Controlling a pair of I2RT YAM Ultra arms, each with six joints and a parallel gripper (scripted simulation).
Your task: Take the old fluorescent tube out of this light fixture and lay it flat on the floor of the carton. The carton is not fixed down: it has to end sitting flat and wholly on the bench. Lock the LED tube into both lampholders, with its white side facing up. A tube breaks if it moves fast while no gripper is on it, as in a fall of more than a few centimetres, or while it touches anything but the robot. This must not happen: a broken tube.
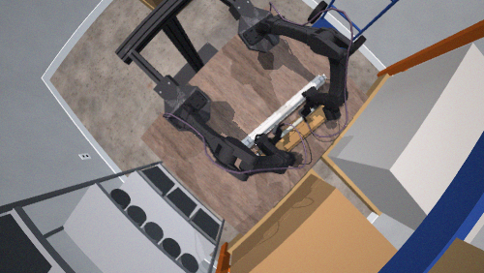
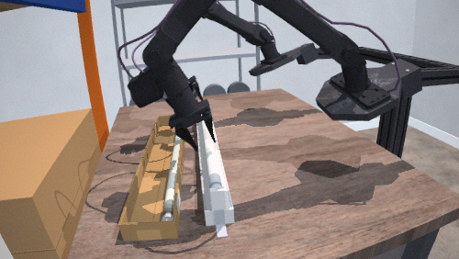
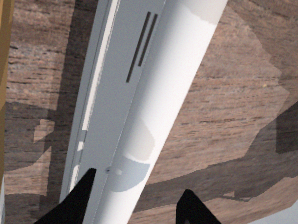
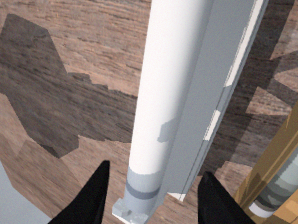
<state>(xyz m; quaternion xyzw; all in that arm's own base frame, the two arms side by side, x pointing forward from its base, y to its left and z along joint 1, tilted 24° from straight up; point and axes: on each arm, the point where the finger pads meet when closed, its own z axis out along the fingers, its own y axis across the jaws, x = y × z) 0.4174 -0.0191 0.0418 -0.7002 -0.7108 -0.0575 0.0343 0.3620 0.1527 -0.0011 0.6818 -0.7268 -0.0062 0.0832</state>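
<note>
The LED tube is 12 cm to the right of my left hand, 4 cm below it and 3 cm behind it. Round my left hand: old fluorescent tube 12 cm to the right, 9 cm below, 7 cm ahead; carton 13 cm to the right, 10 cm ahead, 8 cm below; grey light fixture 12 cm to the right, 5 cm below, 3 cm behind.
</note>
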